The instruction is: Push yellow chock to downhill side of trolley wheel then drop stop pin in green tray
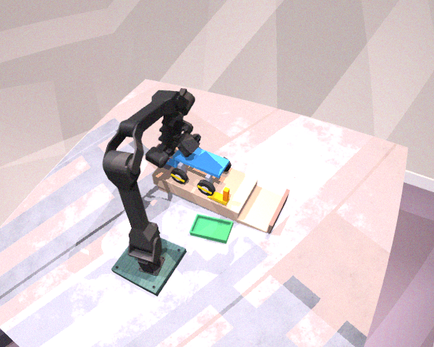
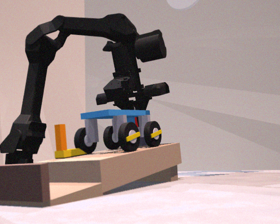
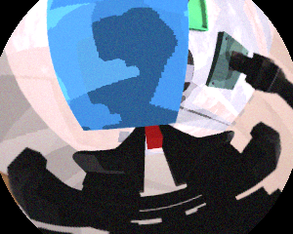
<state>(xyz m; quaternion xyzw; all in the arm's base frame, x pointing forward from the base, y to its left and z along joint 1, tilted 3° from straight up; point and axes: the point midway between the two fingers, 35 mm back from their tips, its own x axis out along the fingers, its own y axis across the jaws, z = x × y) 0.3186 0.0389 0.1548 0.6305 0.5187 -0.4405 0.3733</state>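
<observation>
The yellow chock is 70 mm behind my gripper tip, 190 mm to the right of it and 50 mm below it. The rest, counted from my gripper tip: red-headed stop pin: right at my gripper tip; raised lip: 50 mm behind, 370 mm to the right, 100 mm below; blue-topped trolley: 110 mm to the right, 20 mm below.
</observation>
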